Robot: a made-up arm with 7 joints.
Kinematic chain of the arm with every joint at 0, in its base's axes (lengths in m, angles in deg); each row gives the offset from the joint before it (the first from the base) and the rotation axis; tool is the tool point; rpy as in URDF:
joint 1: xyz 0 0 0.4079 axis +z
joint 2: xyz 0 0 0 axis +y
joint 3: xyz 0 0 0.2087 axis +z
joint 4: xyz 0.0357 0 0 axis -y
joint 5: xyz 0.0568 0 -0.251 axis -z
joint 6: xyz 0 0 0 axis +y
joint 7: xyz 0.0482 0 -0.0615 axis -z
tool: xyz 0 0 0 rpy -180 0 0
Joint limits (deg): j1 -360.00..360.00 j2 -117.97..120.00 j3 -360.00..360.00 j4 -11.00..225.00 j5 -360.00..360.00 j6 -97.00..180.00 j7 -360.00..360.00
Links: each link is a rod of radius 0.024 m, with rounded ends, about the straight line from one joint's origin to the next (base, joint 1, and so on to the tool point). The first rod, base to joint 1, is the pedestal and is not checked.
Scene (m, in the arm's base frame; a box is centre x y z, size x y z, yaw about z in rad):
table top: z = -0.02
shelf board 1: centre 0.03 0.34 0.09 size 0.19 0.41 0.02 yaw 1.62
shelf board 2: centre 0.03 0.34 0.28 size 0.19 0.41 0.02 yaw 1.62
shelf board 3: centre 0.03 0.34 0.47 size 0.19 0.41 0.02 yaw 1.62
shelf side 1: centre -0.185 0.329 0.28 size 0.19 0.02 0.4 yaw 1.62
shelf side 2: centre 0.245 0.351 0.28 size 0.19 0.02 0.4 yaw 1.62
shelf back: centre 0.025 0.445 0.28 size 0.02 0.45 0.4 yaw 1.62
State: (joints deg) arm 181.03 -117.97 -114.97 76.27 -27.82 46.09 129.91
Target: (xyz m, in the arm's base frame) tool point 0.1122 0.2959 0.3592
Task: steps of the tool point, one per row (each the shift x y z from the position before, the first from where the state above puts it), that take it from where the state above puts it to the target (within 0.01 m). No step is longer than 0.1 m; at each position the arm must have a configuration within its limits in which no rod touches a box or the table.
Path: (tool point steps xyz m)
1: 0.0084 -0.0513 0.0001
2: 0.0043 -0.0627 -0.0029
3: -0.0037 -0.0684 0.0028
4: 0.0062 0.0250 0.0562
5: 0.0145 0.0055 0.0605
6: 0.0135 -0.0135 0.0579
7: 0.0071 0.0420 0.0031
8: -0.0019 0.0442 0.0007
9: -0.0116 0.0441 -0.0038

